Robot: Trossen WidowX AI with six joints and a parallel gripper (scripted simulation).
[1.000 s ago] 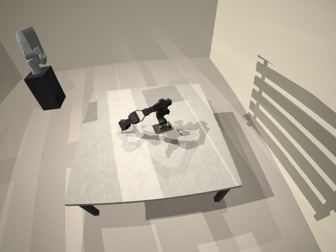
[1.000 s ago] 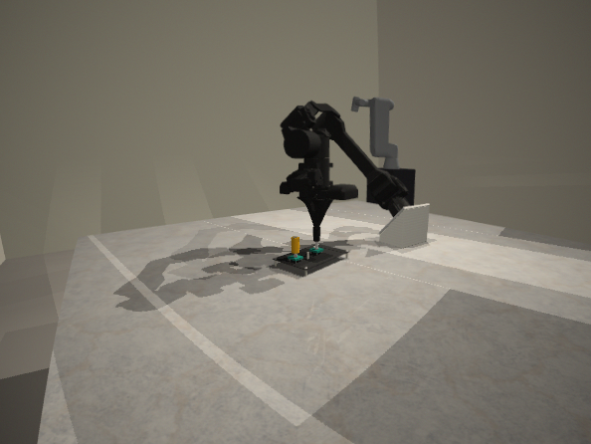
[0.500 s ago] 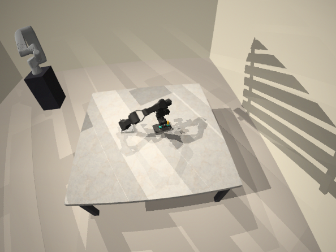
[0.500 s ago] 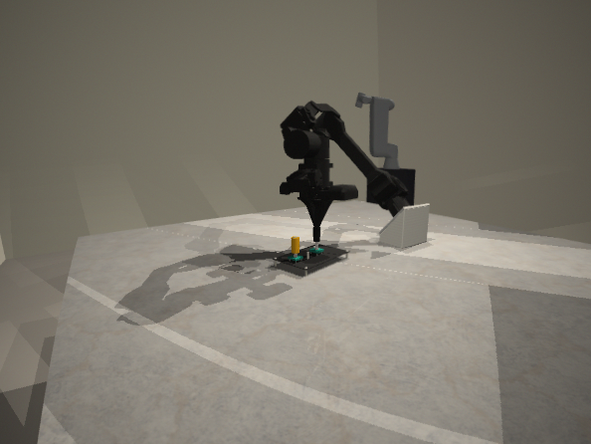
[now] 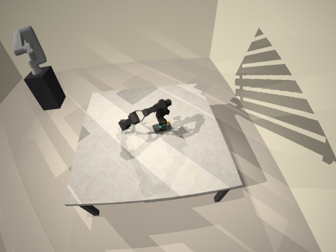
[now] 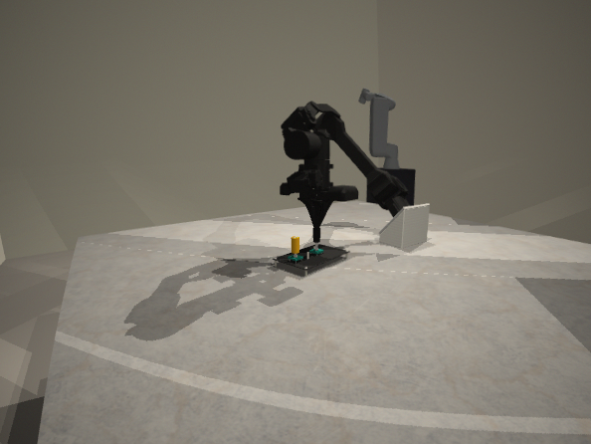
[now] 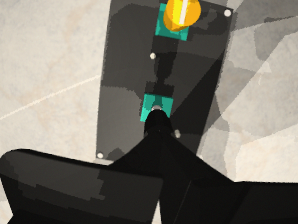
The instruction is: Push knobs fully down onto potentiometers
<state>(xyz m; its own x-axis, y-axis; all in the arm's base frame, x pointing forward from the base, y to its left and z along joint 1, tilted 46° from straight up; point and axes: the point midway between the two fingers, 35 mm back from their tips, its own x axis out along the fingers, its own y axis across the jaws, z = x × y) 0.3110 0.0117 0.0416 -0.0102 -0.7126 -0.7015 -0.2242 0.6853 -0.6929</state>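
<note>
The black knob is 2 cm below my gripper tip. Also, from my gripper tip: green potentiometer (3 cm below); then orange knob (7 cm ahead, 2 cm to the left, 2 cm below).
</note>
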